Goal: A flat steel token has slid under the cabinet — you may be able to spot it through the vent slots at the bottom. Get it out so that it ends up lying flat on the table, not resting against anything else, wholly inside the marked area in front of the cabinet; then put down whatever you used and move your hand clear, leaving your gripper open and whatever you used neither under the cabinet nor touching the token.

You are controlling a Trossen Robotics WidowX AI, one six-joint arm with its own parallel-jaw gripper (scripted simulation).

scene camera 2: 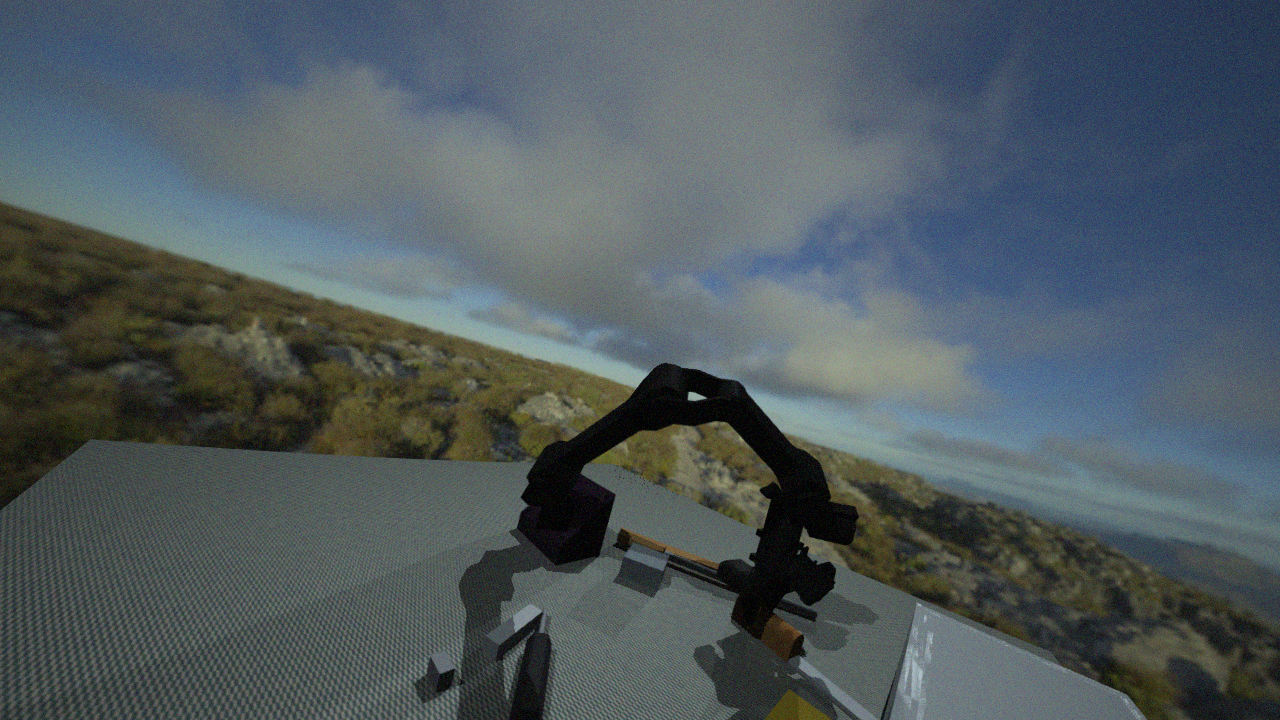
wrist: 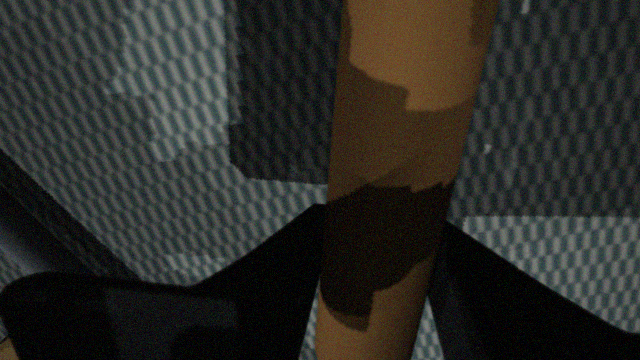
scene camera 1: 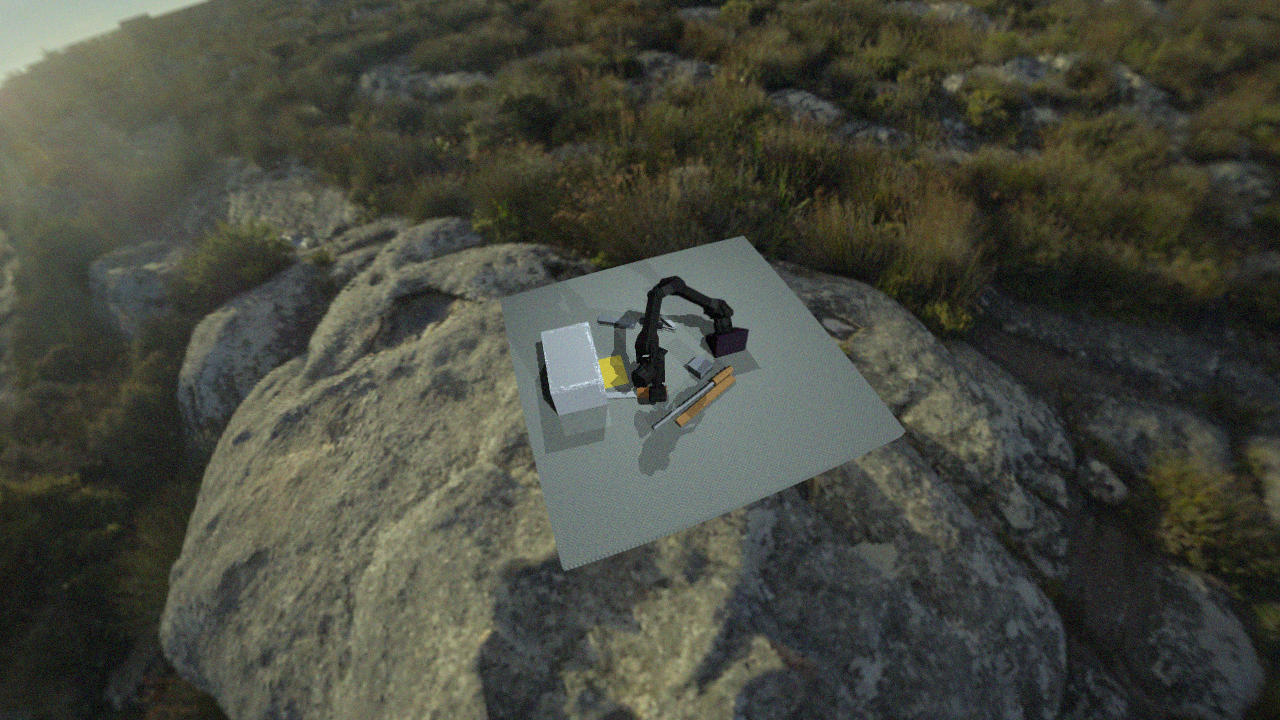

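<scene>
A wooden-handled blade is here in the pictures, and so is a wooden-handled rod. The pictures show my gripper as well, and I find it again in the wrist view.
</scene>
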